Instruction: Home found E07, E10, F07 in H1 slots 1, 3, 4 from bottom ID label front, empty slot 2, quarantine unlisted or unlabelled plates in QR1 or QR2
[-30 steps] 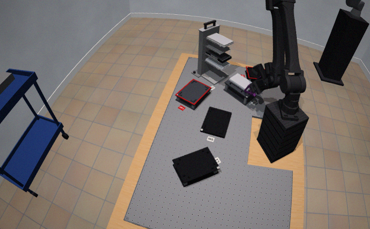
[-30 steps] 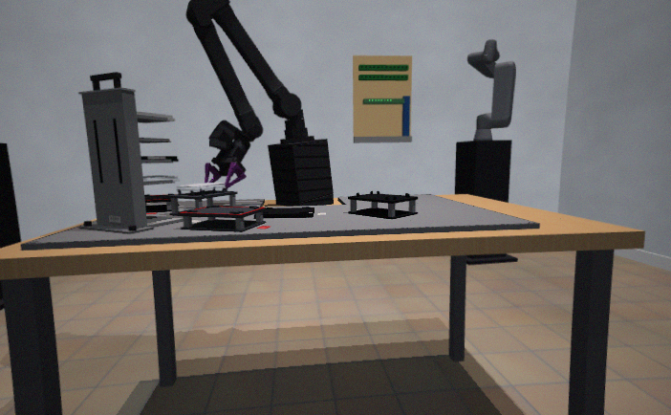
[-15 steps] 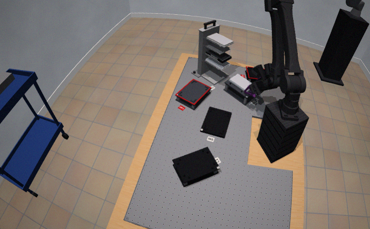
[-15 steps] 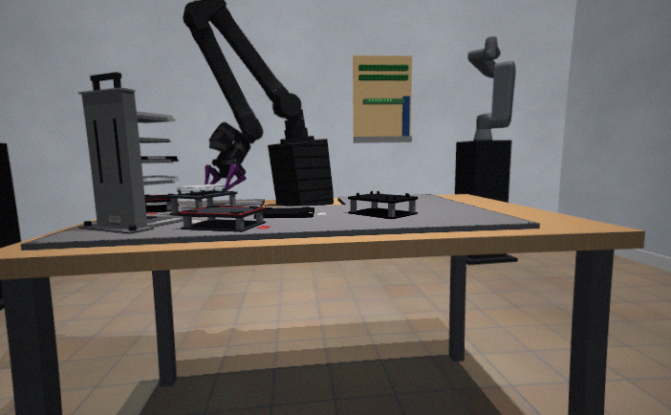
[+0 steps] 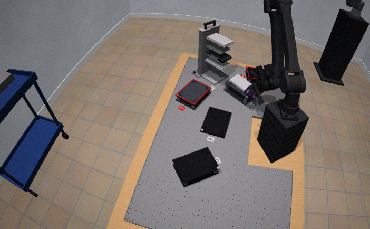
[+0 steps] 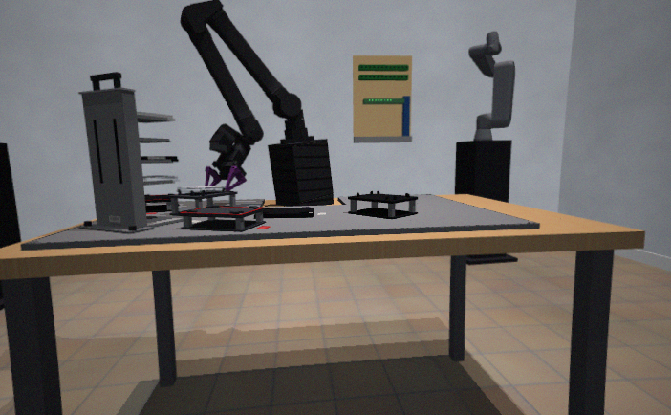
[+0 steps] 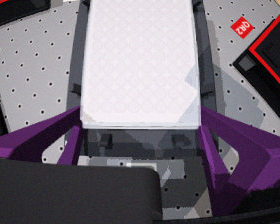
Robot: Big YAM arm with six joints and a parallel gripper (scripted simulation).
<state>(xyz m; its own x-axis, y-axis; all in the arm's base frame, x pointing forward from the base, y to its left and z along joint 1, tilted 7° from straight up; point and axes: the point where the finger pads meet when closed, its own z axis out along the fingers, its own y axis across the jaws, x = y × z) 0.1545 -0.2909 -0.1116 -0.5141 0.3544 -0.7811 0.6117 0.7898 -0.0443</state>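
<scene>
Now: the regrip nest 40 mm ahead of my hand, 30 mm to the right of it and 10 mm below it. Round my hand: RG label 40 mm behind, 30 mm to the left, 70 mm below; then QR2 label 20 mm ahead, 200 mm to the right, 70 mm below; then H1 deck label 210 mm ahead, 40 mm to the right, 70 mm below.
</scene>
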